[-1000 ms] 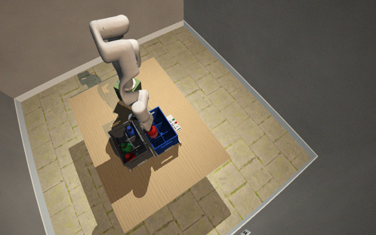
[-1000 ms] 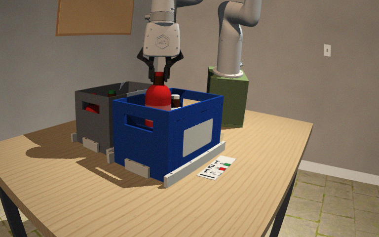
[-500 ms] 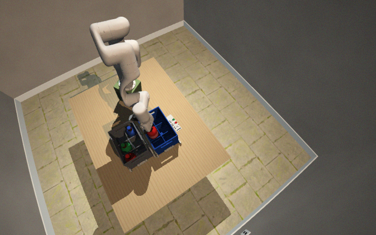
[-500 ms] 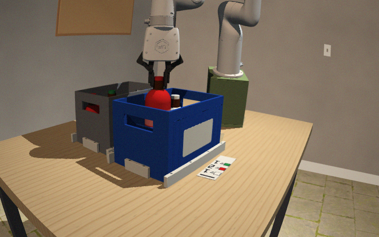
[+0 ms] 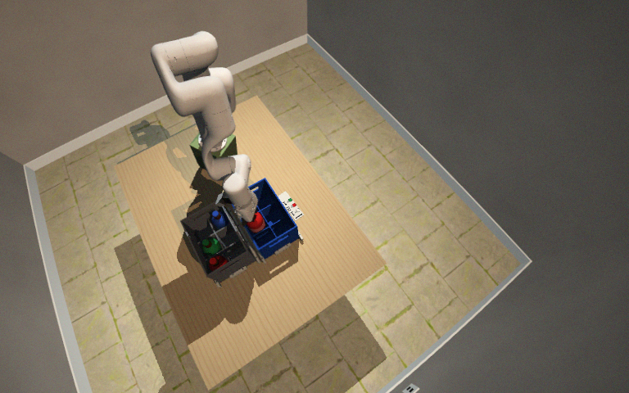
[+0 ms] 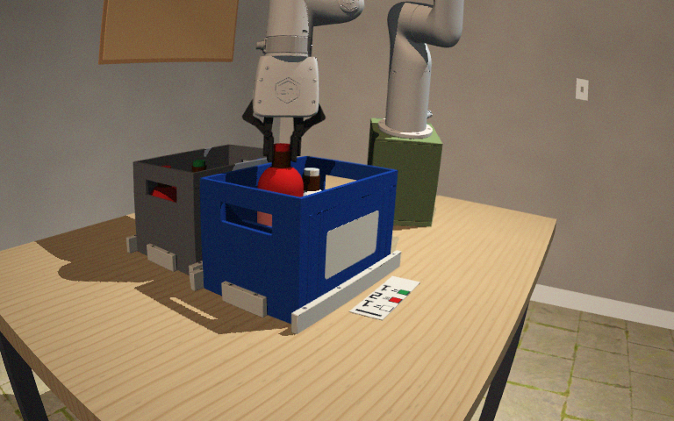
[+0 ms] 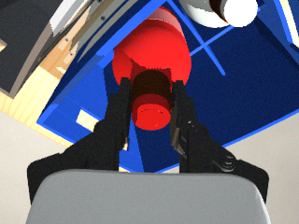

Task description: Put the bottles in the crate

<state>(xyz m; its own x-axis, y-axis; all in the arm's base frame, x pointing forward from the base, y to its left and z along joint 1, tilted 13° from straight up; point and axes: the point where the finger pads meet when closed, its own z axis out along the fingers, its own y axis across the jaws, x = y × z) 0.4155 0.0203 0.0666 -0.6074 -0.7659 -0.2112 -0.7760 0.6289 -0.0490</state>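
Now: hand 70 mm above the red bottle. Also, from my hand: white-label bottle 90 mm behind, 10 mm to the right, 120 mm below; blue crate 10 mm behind, 40 mm to the left, 120 mm below; blue-label bottle 90 mm behind, 140 mm to the right, 120 mm below.
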